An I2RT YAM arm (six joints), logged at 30 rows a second.
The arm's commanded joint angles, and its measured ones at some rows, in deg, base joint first. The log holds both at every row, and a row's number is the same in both.
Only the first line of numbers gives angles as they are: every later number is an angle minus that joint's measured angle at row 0.
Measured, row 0: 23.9, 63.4, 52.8, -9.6, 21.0, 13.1
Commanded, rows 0 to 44: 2.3, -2.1, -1.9, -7.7, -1.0, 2.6; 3.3, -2.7, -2.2, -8.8, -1.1, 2.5; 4.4, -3.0, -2.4, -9.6, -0.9, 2.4; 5.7, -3.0, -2.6, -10.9, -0.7, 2.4; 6.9, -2.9, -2.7, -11.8, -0.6, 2.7; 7.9, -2.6, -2.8, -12.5, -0.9, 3.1; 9.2, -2.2, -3.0, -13.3, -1.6, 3.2; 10.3, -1.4, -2.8, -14.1, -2.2, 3.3; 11.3, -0.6, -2.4, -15.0, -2.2, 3.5; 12.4, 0.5, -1.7, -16.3, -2.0, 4.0; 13.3, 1.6, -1.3, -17.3, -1.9, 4.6; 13.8, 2.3, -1.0, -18.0, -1.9, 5.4; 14.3, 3.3, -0.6, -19.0, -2.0, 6.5; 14.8, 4.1, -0.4, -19.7, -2.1, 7.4; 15.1, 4.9, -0.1, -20.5, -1.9, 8.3; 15.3, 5.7, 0.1, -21.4, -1.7, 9.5; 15.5, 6.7, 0.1, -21.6, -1.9, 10.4; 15.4, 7.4, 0.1, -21.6, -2.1, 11.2; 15.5, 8.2, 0.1, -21.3, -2.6, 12.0; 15.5, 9.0, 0.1, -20.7, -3.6, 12.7; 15.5, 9.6, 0.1, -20.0, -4.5, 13.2; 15.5, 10.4, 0.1, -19.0, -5.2, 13.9; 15.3, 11.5, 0.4, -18.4, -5.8, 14.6; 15.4, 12.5, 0.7, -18.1, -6.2, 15.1; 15.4, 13.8, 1.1, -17.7, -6.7, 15.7; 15.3, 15.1, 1.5, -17.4, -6.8, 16.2; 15.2, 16.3, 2.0, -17.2, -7.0, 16.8; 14.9, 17.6, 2.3, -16.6, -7.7, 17.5; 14.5, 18.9, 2.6, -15.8, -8.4, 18.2; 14.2, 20.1, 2.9, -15.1, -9.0, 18.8; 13.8, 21.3, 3.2, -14.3, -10.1, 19.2; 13.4, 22.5, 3.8, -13.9, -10.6, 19.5; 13.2, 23.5, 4.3, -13.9, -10.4, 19.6; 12.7, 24.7, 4.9, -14.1, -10.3, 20.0; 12.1, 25.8, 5.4, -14.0, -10.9, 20.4; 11.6, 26.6, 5.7, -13.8, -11.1, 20.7; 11.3, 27.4, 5.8, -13.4, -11.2, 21.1; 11.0, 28.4, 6.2, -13.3, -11.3, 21.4; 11.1, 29.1, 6.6, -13.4, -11.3, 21.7; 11.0, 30.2, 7.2, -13.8, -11.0, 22.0; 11.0, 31.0, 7.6, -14.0, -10.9, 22.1; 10.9, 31.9, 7.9, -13.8, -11.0, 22.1; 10.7, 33.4, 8.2, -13.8, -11.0, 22.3; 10.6, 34.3, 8.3, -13.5, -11.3, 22.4; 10.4, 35.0, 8.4, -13.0, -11.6, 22.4
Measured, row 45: 11.3, 31.9, 7.2, -13.3, -10.6, 21.4
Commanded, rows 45 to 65: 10.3, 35.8, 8.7, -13.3, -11.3, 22.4; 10.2, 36.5, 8.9, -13.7, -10.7, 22.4; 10.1, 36.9, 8.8, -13.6, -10.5, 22.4; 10.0, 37.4, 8.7, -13.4, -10.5, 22.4; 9.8, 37.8, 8.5, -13.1, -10.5, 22.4; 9.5, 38.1, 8.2, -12.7, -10.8, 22.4; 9.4, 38.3, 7.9, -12.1, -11.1, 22.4; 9.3, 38.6, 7.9, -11.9, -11.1, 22.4; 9.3, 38.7, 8.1, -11.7, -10.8, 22.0; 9.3, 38.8, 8.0, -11.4, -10.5, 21.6; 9.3, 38.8, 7.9, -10.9, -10.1, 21.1; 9.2, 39.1, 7.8, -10.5, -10.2, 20.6; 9.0, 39.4, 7.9, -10.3, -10.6, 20.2; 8.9, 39.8, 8.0, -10.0, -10.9, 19.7; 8.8, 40.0, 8.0, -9.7, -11.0, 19.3; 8.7, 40.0, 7.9, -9.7, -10.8, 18.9; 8.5, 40.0, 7.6, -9.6, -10.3, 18.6; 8.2, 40.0, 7.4, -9.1, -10.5, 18.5; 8.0, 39.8, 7.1, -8.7, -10.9, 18.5; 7.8, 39.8, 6.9, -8.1, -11.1, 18.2; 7.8, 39.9, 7.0, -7.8, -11.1, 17.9
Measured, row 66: 8.6, 38.1, 7.5, -10.0, -10.8, 19.3
